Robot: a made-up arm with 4 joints. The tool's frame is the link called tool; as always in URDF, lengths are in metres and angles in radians. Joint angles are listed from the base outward. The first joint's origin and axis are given. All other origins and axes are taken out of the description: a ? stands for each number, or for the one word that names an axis. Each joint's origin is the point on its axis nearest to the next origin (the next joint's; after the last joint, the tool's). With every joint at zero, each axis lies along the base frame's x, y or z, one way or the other. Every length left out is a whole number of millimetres.
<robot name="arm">
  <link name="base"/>
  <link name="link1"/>
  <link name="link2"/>
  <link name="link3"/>
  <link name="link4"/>
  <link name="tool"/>
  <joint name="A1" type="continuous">
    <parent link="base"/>
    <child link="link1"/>
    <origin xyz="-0.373 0 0.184" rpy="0 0 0"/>
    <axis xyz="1 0 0"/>
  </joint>
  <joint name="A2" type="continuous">
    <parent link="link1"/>
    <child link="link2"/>
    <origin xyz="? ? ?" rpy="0 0 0"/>
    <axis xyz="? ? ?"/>
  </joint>
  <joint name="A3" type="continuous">
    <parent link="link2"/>
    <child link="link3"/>
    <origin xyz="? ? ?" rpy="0 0 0"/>
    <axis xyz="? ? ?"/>
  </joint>
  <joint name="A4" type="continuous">
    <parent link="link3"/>
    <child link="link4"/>
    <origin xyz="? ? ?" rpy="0 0 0"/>
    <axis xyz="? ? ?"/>
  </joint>
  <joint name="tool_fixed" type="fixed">
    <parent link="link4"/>
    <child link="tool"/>
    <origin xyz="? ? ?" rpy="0 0 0"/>
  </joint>
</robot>
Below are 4 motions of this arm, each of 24 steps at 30 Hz.
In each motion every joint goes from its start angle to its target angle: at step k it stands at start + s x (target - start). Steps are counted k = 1, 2, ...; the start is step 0. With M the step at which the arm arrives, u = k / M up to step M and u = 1 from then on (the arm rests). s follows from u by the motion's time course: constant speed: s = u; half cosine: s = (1 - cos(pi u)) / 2; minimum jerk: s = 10 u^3 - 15 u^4 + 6 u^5.
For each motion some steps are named. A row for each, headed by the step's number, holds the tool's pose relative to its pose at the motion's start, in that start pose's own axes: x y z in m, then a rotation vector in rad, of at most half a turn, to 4 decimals.
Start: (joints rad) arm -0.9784 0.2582 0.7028 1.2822
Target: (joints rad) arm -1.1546 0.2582 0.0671 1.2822
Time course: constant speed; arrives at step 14
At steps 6, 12, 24:
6: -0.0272 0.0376 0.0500 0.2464 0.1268 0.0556
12: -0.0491 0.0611 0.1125 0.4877 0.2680 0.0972
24: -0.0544 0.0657 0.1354 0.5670 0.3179 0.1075

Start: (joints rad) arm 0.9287 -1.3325 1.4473 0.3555
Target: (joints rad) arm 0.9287 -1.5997 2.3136 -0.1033
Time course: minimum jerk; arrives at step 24
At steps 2, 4, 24:
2: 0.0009 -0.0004 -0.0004 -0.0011 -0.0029 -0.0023
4: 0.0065 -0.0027 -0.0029 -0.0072 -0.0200 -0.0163
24: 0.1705 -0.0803 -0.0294 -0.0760 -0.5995 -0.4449

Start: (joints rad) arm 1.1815 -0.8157 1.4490 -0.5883
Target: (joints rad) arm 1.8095 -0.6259 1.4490 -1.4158
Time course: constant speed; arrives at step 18
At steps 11, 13, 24:
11: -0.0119 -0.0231 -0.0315 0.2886 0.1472 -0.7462
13: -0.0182 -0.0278 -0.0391 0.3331 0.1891 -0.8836
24: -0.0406 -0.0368 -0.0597 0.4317 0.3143 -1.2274

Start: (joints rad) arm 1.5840 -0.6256 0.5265 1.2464
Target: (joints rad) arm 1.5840 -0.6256 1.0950 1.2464
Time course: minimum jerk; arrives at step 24
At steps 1, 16, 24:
1: 0.0000 -0.0001 -0.0001 -0.0004 -0.0001 0.0000
16: 0.0330 -0.0981 -0.0391 -0.4258 -0.1432 0.0000
24: 0.0424 -0.1261 -0.0414 -0.5388 -0.1812 0.0000

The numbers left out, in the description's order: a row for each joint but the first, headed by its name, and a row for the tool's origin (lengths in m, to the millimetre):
A2: xyz 0 -0.164 -0.093, axis 0 -1 0
A3: xyz -0.119 0 0.17, axis 0 -1 0
A4: xyz -0.086 0 -0.207, axis 0 0 1
tool: xyz 0.044 0.069 0

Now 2 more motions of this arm.
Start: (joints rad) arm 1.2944 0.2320 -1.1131 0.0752
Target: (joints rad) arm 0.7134 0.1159 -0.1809 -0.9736
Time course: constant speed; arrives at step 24
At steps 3, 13, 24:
3: 0.0235 -0.0125 0.0048 -0.0501 -0.1016 -0.1846
13: 0.0815 -0.0716 0.0550 -0.1578 -0.4918 -0.7502
24: 0.0968 -0.1300 0.1576 -0.1441 -1.0111 -1.2344

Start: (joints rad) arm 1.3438 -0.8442 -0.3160 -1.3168
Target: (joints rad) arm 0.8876 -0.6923 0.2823 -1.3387
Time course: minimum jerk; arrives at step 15
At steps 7, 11, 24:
7: 0.0073 0.0230 0.0123 0.2903 -0.1864 -0.1778
11: 0.0210 0.0360 0.0466 0.5642 -0.4243 -0.3196
24: 0.0242 0.0371 0.0596 0.6362 -0.4982 -0.3508

